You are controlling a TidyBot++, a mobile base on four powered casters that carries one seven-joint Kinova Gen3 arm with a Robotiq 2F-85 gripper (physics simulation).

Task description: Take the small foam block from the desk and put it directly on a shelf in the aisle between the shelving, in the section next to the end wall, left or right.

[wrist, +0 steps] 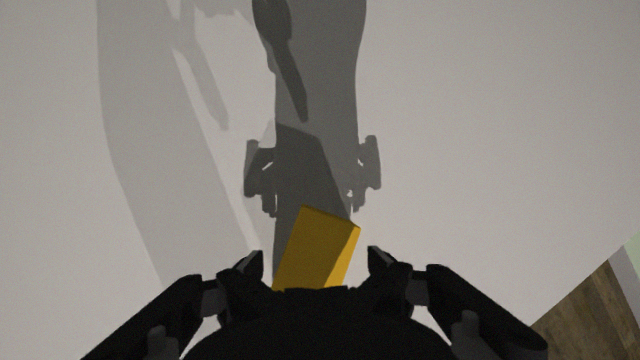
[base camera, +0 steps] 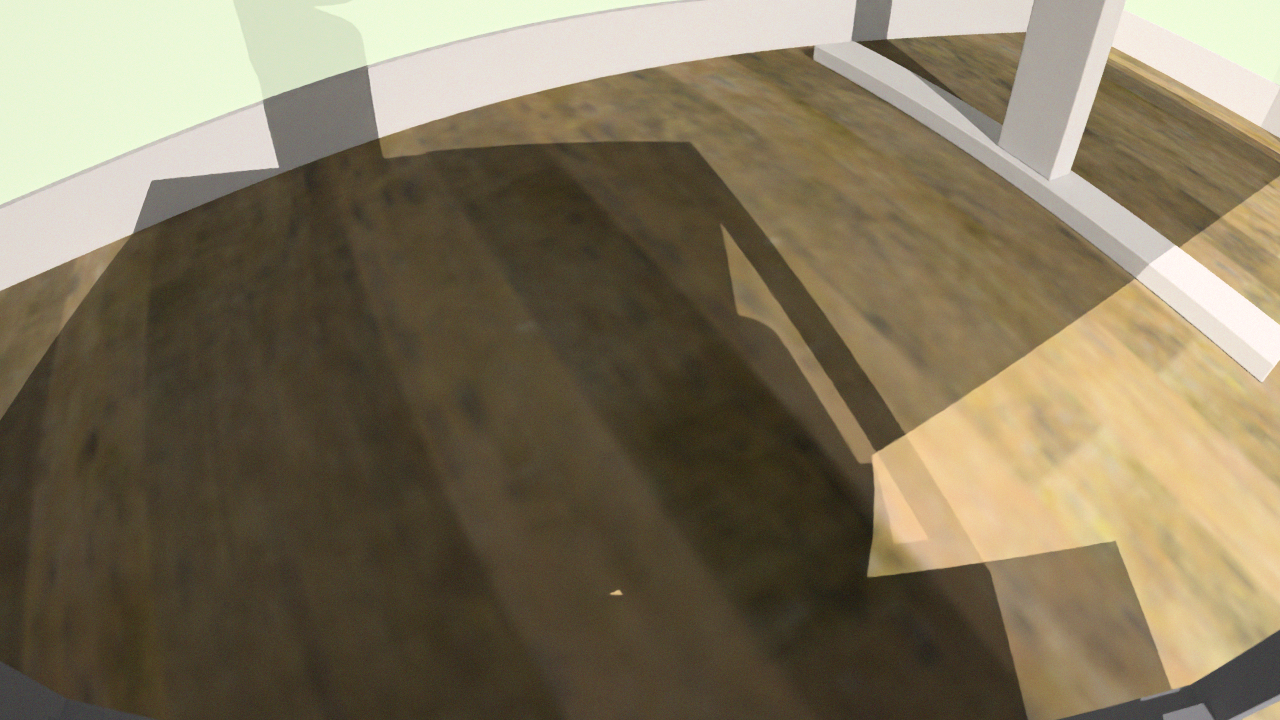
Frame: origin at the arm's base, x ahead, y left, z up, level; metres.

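Seen in the pictures: gripper, fingertip midpoint: (wrist: 315,260).
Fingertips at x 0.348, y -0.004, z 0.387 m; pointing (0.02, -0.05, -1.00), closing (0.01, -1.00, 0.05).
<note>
A point is followed by its place in that frame.
The small foam block (wrist: 315,250) @(x 0.350, y -0.004, z 0.368 m) is yellow and lies on the pale grey desk top (wrist: 475,150) @(x 0.452, y -0.220, z 0.323 m) in the wrist view. Its near end is hidden behind the black gripper body. My gripper (wrist: 315,260) @(x 0.348, y -0.004, z 0.387 m) is open, with one fingertip to the left and one to the right of the block in the picture. Both fingertips stand apart from the block, and the gripper's shadow falls on the desk beyond it. The block does not show in the base camera view. The shelving does not show in either view.
A white desk leg (base camera: 1060,89) @(x 0.712, y -0.446, z -0.268 m) stands on a long white foot bar (base camera: 975,147) @(x 0.774, y -0.396, z -0.383 m) at the right of the base camera view. A pale green wall with a white skirting board (base camera: 537,62) @(x 0.895, y 0.101, z -0.357 m) runs behind. Wood floor (wrist: 575,310) @(x -0.363, y -1.603, z -0.397 m) shows past the desk edge at the lower right.
</note>
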